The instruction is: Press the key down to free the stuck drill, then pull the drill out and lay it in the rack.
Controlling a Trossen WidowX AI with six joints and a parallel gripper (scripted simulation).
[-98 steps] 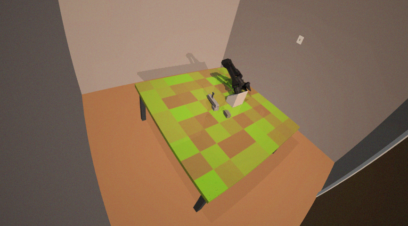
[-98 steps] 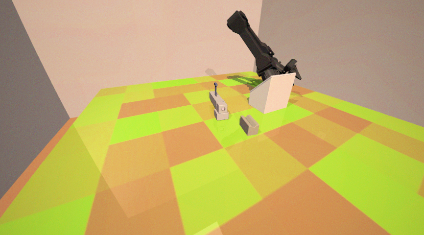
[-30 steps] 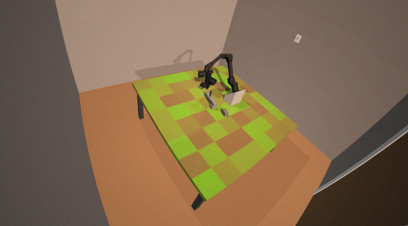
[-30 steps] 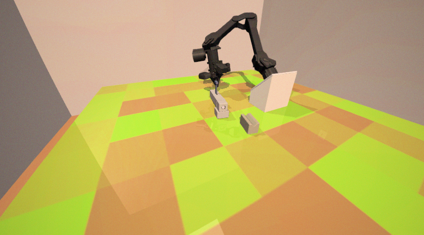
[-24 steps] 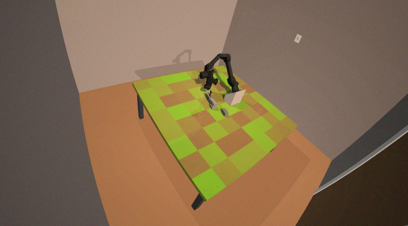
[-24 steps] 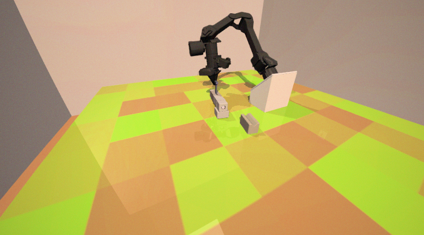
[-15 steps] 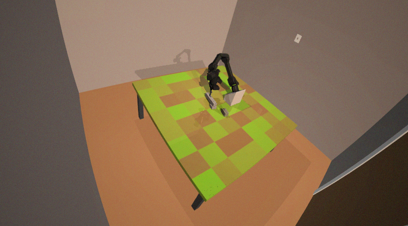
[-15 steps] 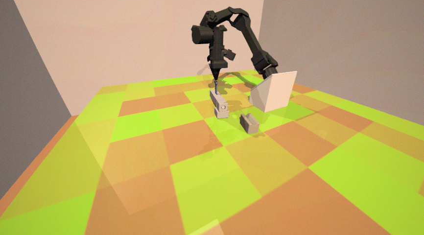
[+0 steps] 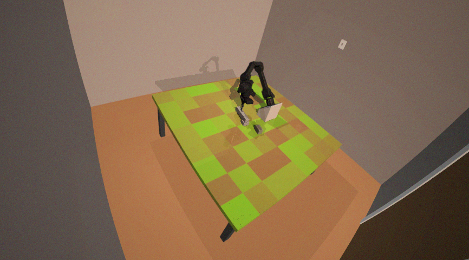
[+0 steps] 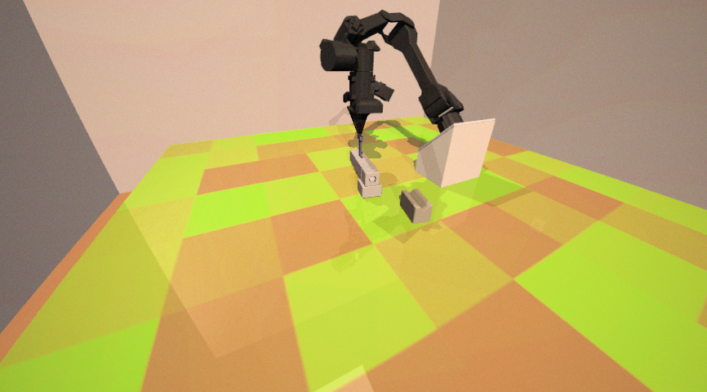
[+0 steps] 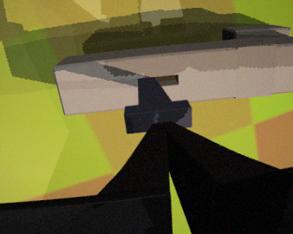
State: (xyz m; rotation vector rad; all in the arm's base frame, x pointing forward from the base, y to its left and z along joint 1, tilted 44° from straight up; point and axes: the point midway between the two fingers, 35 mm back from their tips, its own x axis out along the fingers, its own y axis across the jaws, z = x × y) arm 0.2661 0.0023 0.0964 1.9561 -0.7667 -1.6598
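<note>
My gripper tip is now 40 mm above the key. Also, from my gripper tip: grey rack 210 mm to the left, 100 mm below, 60 mm behind; holder block 90 mm below, 40 mm to the left; drill 80 mm below, 60 mm to the left.
</note>
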